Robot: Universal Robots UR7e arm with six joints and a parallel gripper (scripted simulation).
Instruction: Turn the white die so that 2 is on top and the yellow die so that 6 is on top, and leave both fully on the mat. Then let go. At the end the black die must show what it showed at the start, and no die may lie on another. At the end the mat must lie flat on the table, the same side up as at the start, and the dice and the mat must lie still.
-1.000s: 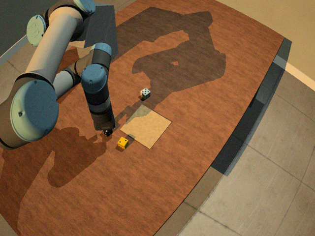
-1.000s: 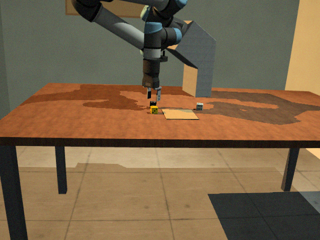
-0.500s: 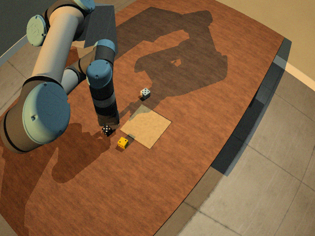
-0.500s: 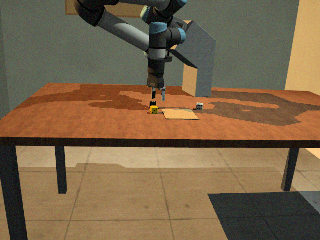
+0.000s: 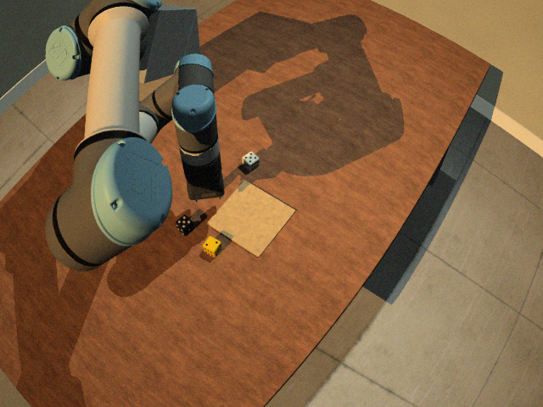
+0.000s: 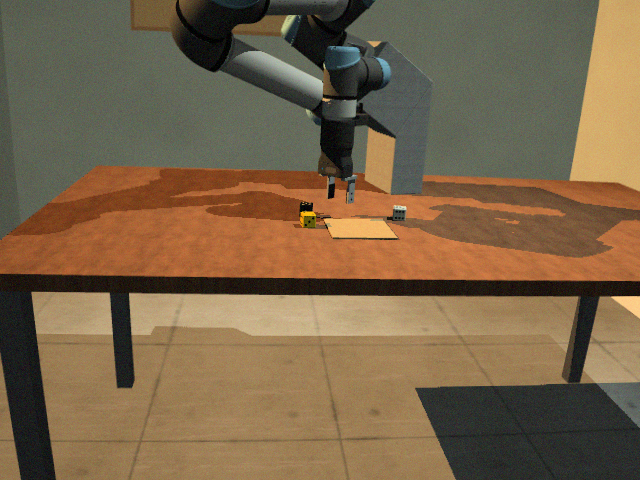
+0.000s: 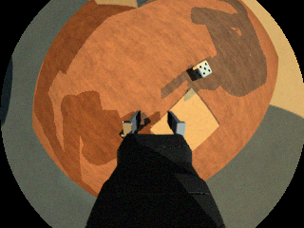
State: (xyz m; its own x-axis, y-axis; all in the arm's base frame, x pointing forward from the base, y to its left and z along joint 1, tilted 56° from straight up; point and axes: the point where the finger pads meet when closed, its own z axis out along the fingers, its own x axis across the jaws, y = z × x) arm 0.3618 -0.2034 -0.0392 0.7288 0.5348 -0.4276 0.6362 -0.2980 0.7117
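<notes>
Right now my hand is 1 cm short of the white die, 14 cm to the right of it and 4 cm above it. Also, from my hand: yellow die (7 cm ahead, 8 cm to the right, 4 cm below); tan mat (9 cm ahead, 3 cm to the left, 6 cm below); black die (1 cm behind, 8 cm to the right, 4 cm below).
</notes>
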